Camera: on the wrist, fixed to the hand. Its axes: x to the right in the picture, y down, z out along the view.
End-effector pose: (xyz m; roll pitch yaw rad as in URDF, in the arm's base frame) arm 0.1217 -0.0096 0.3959 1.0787 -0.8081 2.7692
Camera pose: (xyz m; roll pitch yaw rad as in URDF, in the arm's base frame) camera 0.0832 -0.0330 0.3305 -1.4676 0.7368 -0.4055
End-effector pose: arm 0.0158 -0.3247 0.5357 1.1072 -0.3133 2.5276
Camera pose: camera 0.0001 -0.3597 0.4662 -1.4793 0.2415 -0.6372
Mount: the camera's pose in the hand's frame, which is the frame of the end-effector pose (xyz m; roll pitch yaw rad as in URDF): -0.0284 -0.0403 -0.0622 -0.3653 -0.0119 3.0674
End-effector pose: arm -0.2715 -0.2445 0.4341 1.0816 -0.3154 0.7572
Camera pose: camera -0.3012 -0.2231 0.3637 -1.4543 0.2442 -2.4095
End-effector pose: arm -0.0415 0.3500 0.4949 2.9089 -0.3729 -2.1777
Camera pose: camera 0.0282 0.3565 0.5323 3.0376 0.3663 1.0442
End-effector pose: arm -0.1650 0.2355 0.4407 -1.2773 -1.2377 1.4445
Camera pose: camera -0.0980 0.1980 0.4206 0.7925 1.3033 -1.8216
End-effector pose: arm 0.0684 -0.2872 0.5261 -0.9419 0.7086 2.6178
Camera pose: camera 0.1263 -0.2352 0.5415 0.6185 -0.6545 -0.5909
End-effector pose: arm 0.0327 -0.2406 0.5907 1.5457 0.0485 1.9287
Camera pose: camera -0.0139 -0.2905 0.5503 -1.9123 -0.1230 -1.2028
